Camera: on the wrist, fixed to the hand. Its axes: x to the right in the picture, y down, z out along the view.
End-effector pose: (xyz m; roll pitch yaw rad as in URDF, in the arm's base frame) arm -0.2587 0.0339 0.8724 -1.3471 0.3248 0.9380
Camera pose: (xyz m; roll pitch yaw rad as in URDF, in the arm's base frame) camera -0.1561 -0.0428 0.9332 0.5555 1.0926 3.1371
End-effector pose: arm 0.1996 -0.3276 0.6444 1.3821 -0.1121 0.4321
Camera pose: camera 0.1521 -0.2455 0.5390 -1.3673 -1.4803 -3.0564
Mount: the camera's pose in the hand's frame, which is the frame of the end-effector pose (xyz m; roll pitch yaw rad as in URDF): -0.0205 -0.0842 -0.1122 -0.1369 -0.1579 1.5435
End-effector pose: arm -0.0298 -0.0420 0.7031 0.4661 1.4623 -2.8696
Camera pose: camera 0.0979 0.0194 0.7085 1.3416 -0.0365 -1.9224
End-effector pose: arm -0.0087 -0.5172 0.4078 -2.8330 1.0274 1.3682
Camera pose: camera -0.0332 -0.4072 0.4938 1.9276 0.2584 -0.5964
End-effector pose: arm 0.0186 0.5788 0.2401 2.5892 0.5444 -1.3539
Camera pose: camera 0.1480 0.5981 0.2946 2.4123 -0.3201 -2.6886
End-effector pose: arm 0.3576 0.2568 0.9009 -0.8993 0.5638 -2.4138
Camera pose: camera 0.2788 0.3744 0.9086 0.5529 0.6248 -0.4132
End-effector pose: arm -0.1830 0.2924 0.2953 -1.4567 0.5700 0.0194
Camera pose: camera -0.1597 0.1718 0.3660 1.0175 0.9705 2.6654
